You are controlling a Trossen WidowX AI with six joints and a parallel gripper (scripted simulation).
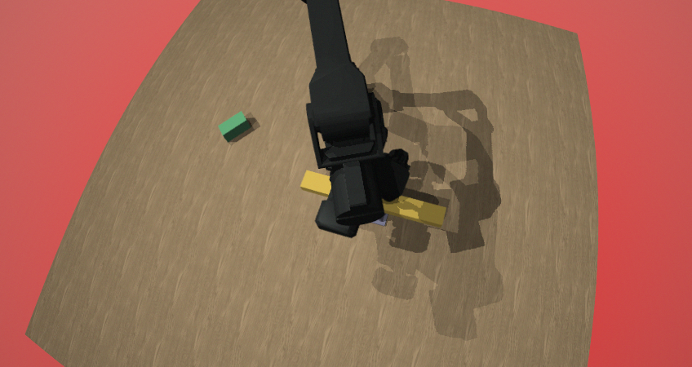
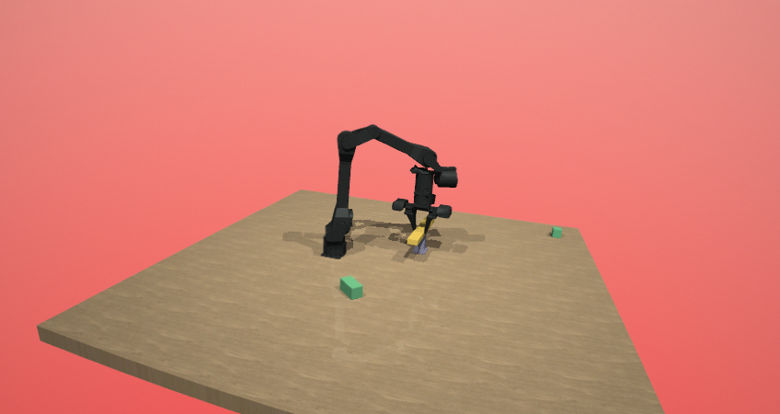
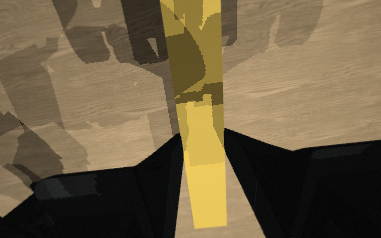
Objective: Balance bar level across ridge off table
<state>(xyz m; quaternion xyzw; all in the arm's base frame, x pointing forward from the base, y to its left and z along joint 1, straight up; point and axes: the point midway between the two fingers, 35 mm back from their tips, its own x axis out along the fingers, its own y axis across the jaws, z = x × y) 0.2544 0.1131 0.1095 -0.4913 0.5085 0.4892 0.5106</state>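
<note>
My gripper tip is now 3 cm to the right of the yellow bar. Round my gripper tip: green cube (49 cm ahead, 39 cm to the left, 6 cm below).
</note>
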